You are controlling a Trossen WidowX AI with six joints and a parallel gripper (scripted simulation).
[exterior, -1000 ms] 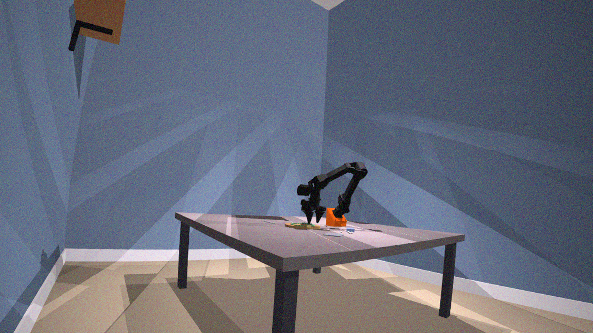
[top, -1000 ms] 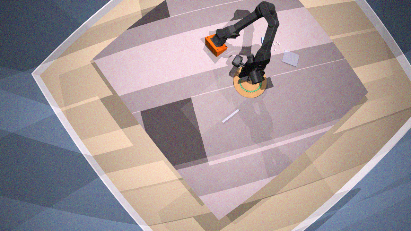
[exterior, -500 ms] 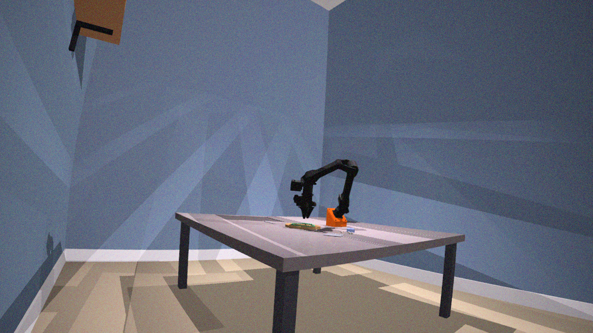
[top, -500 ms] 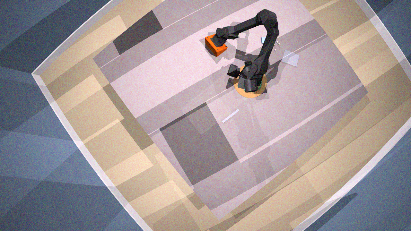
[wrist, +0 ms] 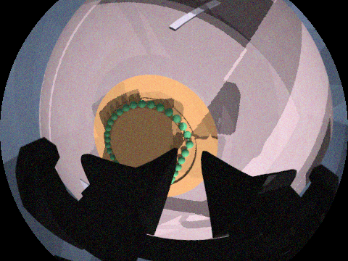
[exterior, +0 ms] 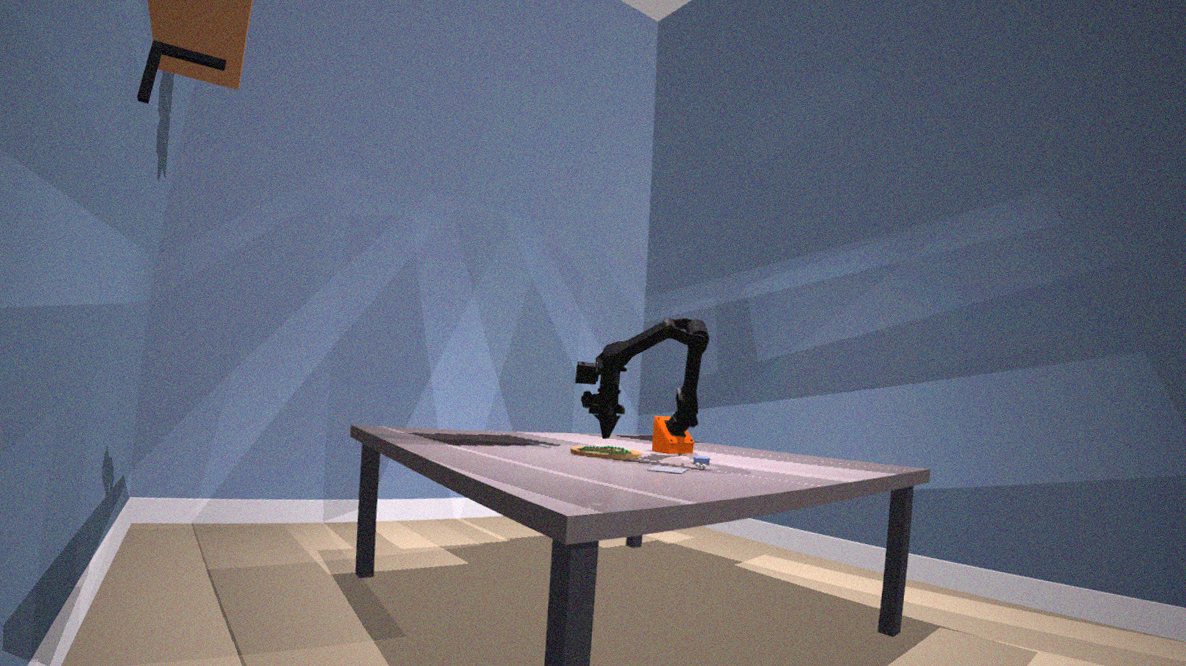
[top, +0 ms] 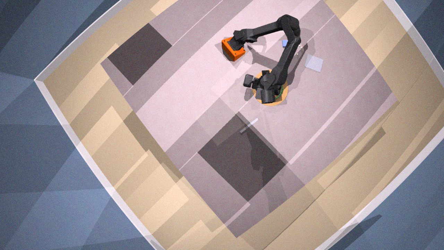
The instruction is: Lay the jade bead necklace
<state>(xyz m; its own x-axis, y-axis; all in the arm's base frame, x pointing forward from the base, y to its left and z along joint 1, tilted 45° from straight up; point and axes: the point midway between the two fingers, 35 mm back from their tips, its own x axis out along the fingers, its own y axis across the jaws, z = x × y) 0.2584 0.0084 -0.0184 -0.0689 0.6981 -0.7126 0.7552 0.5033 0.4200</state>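
Now: gripper tip 5 cm to the right of the round tan bead board, 3 cm short of it and 3 cm above it. Also, from my gripper tip: white strip: 16 cm to the right, 14 cm ahead, 4 cm below; then pale square sheet: 36 cm to the left, 5 cm ahead, 4 cm below; then blue cube: 28 cm to the left, 13 cm behind, 3 cm below.
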